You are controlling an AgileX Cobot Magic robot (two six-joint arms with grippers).
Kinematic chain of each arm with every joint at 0, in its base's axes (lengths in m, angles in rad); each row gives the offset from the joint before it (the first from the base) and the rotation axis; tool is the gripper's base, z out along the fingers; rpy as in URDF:
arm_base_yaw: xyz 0 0 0.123 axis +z
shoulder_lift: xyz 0 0 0 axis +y
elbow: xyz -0.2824 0 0.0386 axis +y
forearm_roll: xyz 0.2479 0 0.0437 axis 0.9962 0 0.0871
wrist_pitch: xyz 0 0 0 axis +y
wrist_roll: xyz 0.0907 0 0.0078 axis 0.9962 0 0.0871
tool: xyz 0 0 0 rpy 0 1.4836 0
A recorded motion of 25 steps. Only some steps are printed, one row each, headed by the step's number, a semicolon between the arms.
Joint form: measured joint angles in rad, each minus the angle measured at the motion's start. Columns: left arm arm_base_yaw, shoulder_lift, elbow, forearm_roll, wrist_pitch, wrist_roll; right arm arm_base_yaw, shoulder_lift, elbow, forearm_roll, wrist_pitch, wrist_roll.
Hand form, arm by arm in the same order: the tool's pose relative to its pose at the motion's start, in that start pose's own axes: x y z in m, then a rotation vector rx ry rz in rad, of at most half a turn. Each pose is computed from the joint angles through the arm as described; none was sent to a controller.
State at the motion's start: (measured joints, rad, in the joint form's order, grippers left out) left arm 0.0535 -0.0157 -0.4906 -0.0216 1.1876 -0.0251; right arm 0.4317 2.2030 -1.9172 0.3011 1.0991 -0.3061
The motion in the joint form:
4: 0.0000 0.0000 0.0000 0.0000 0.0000 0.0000; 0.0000 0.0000 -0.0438 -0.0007 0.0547 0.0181
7: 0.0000 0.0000 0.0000 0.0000 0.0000 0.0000; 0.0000 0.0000 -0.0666 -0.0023 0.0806 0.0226
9: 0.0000 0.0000 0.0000 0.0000 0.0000 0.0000; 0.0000 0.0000 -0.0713 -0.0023 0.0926 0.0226
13: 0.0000 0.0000 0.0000 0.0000 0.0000 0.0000; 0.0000 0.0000 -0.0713 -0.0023 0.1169 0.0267
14: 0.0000 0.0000 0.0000 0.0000 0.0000 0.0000; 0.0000 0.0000 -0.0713 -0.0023 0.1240 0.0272
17: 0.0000 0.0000 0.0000 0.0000 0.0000 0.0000; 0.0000 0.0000 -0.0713 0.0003 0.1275 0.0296
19: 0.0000 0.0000 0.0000 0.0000 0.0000 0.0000; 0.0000 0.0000 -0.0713 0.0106 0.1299 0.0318
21: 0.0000 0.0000 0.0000 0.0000 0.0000 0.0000; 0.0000 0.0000 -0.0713 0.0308 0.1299 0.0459
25: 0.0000 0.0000 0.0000 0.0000 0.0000 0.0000; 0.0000 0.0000 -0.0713 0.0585 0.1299 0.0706
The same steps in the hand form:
4: 0.0000 0.0000 0.0000 0.0000 0.0000 0.0000; -0.0035 0.0028 -0.0099 -0.0085 0.0109 0.0061
7: 0.0000 0.0000 0.0000 0.0000 0.0000 0.0000; -0.0053 0.0041 -0.0151 -0.0108 0.0145 0.0038
9: 0.0000 0.0000 0.0000 0.0000 0.0000 0.0000; -0.0051 0.0045 -0.0162 -0.0134 0.0215 0.0025
13: 0.0000 0.0000 0.0000 0.0000 0.0000 0.0000; -0.0030 0.0051 -0.0163 -0.0202 0.0449 0.0065
14: 0.0000 0.0000 0.0000 0.0000 0.0000 0.0000; -0.0024 0.0053 -0.0163 -0.0221 0.0517 0.0070
17: 0.0000 0.0000 0.0000 0.0000 0.0000 0.0000; -0.0022 0.0056 -0.0163 -0.0254 0.0544 0.0103
19: 0.0000 0.0000 0.0000 0.0000 0.0000 0.0000; -0.0022 0.0065 -0.0163 -0.0352 0.0541 0.0162
21: 0.0000 0.0000 0.0000 0.0000 0.0000 0.0000; -0.0027 0.0082 -0.0164 -0.0529 0.0493 0.0377
25: 0.0000 0.0000 0.0000 0.0000 0.0000 0.0000; -0.0034 0.0105 -0.0165 -0.0773 0.0433 0.0724

